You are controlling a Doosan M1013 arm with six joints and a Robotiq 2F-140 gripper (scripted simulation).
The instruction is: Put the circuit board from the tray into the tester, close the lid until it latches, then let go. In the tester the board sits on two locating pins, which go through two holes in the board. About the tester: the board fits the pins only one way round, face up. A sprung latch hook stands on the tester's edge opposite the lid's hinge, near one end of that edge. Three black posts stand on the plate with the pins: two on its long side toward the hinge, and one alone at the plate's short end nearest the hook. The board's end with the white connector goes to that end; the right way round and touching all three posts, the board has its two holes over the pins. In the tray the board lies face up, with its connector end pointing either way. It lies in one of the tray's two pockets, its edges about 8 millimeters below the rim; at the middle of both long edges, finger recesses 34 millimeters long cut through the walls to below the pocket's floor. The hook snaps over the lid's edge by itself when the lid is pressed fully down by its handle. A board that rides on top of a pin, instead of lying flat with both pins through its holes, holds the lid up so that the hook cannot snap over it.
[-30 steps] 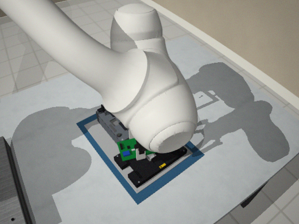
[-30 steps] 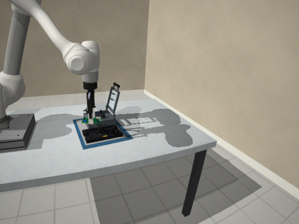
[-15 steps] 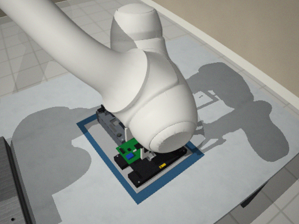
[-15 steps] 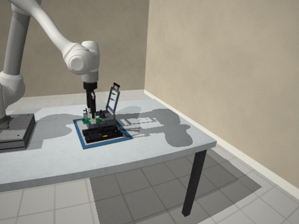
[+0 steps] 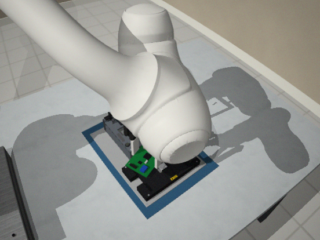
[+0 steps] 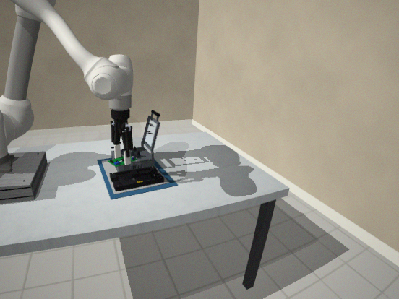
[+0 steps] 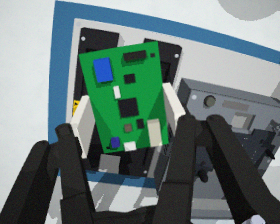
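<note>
My gripper is now 2 cm above the green circuit board. Round my hand: latch hook (3 cm ahead, 22 cm to the left, 5 cm below); tester lid (21 cm ahead, 15 cm to the left, 5 cm above).
</note>
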